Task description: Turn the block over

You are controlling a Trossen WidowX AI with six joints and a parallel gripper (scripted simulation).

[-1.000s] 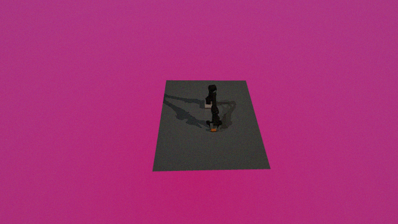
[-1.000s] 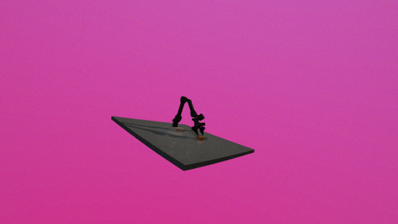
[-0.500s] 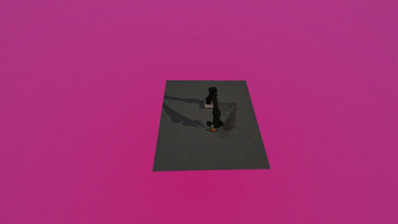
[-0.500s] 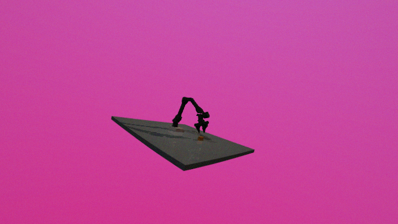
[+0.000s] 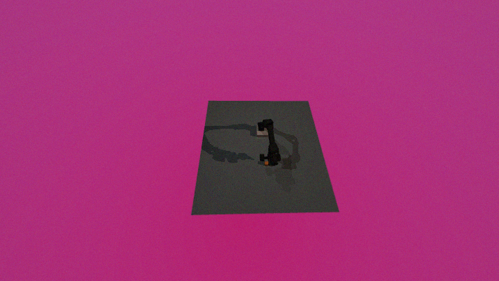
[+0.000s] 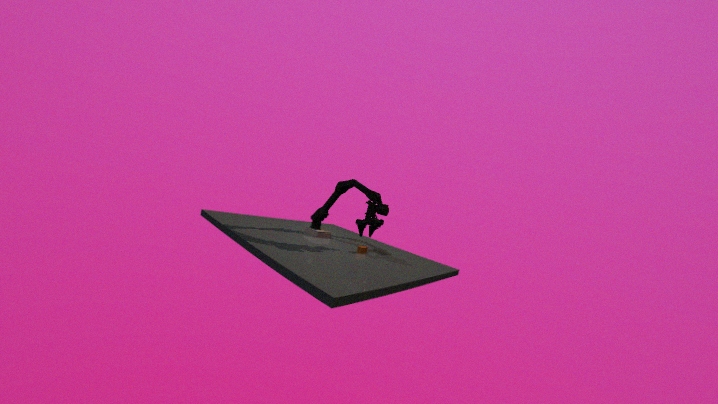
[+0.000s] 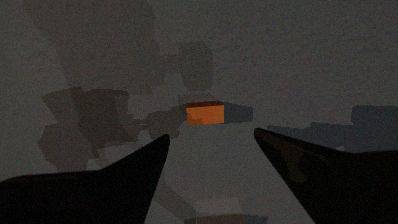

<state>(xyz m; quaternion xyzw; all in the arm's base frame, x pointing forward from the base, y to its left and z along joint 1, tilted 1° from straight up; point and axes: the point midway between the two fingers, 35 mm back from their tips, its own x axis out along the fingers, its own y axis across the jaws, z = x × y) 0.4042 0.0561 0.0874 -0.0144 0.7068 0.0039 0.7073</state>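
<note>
Now: gripper tip 80 mm above the orange block and 10 mm past it.
</note>
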